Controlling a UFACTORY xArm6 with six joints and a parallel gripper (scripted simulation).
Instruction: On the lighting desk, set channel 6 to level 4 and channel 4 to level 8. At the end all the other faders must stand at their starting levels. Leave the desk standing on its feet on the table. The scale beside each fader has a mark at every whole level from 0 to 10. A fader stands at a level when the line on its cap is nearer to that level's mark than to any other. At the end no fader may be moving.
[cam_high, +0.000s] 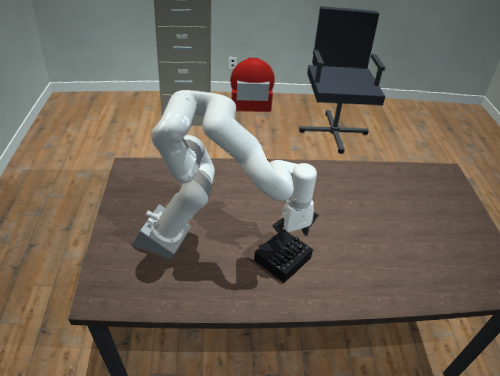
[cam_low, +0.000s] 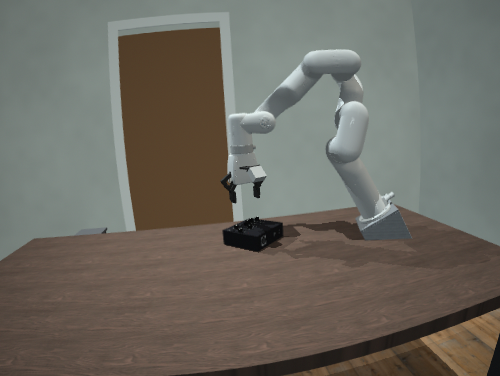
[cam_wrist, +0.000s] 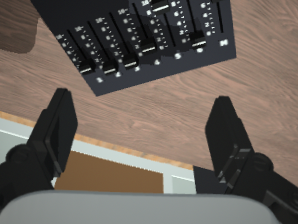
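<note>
Now: hand 9 cm above the channel 4 fader cap. The rest, counted from my hand: channel 2 cap (9 cm below, 4 cm to the right, 2 cm behind); then channel 3 cap (9 cm below, 2 cm to the right); then channel 5 cap (9 cm below, 3 cm to the left).
</note>
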